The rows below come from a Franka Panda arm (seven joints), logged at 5 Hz.
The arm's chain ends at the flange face. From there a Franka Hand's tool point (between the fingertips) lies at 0.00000 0.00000 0.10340 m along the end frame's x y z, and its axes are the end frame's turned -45 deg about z.
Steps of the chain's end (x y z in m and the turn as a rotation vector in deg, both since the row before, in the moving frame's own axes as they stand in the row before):
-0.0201, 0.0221, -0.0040, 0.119, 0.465, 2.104
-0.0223, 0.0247, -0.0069, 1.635, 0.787, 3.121
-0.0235, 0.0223, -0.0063, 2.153, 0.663, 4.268
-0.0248, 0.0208, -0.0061, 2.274, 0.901, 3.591
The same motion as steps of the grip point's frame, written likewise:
-0.0291, 0.0019, -0.0040, -0.245, 0.413, 2.104
-0.0301, 0.0007, -0.0070, 0.600, 1.713, 3.121
-0.0287, -0.0026, -0.0064, 1.054, 1.991, 4.268
-0.0281, -0.0045, -0.0062, 0.971, 2.245, 3.591

